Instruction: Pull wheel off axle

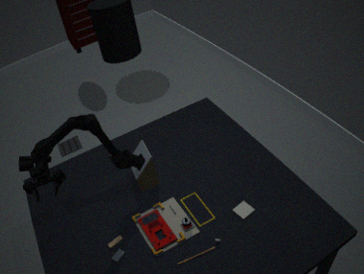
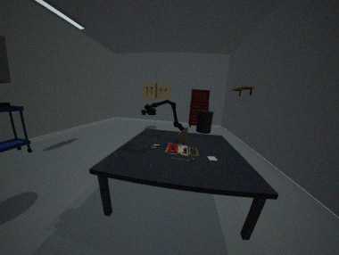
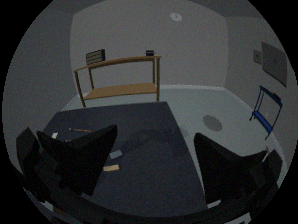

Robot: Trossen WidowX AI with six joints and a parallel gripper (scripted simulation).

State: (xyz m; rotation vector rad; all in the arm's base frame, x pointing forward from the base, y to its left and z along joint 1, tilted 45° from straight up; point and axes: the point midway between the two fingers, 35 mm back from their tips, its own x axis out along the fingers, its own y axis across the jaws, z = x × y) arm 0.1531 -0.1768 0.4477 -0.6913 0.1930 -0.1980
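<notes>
Right now the grey wheel is 180 mm ahead of my gripper tip, 510 mm to the left of it and 300 mm below it. From my gripper tip the other things lie so: white card 240 mm ahead, 780 mm to the left, 330 mm below; thin stick 340 mm ahead, 480 mm to the left, 330 mm below.
</notes>
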